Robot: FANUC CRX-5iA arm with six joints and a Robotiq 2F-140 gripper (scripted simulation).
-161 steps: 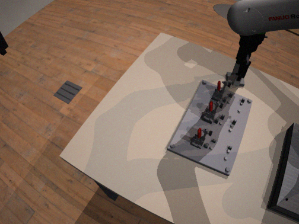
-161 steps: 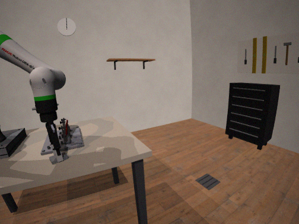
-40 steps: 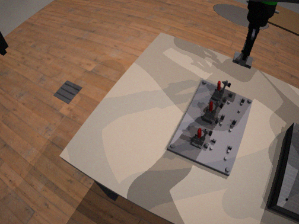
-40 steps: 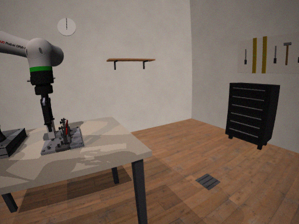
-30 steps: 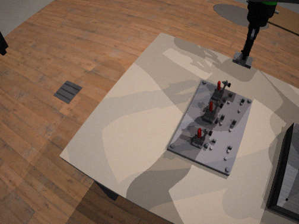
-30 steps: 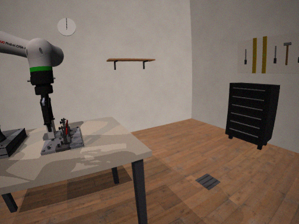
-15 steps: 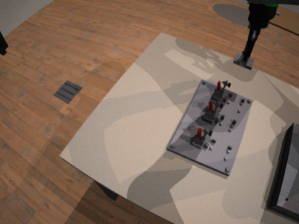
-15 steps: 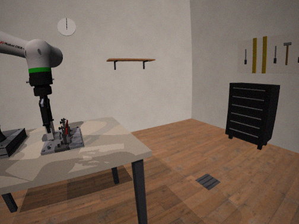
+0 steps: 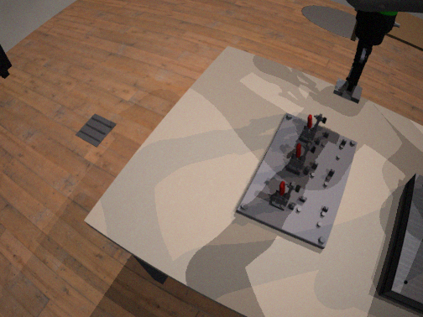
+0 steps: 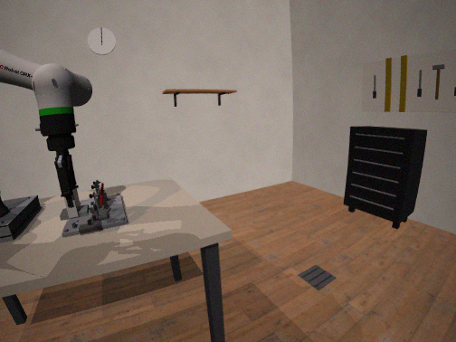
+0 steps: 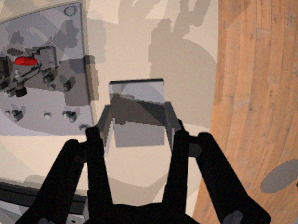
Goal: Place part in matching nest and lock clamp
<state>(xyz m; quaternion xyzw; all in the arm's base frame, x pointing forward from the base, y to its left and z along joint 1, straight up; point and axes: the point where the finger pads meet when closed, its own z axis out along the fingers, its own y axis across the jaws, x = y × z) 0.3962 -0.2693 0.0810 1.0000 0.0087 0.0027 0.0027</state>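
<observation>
Right now my hand is 26 cm to the right of the grey fixture plate, 13 cm above it and 3 cm short of it. Also, from my hand: part: 3 cm below.
</observation>
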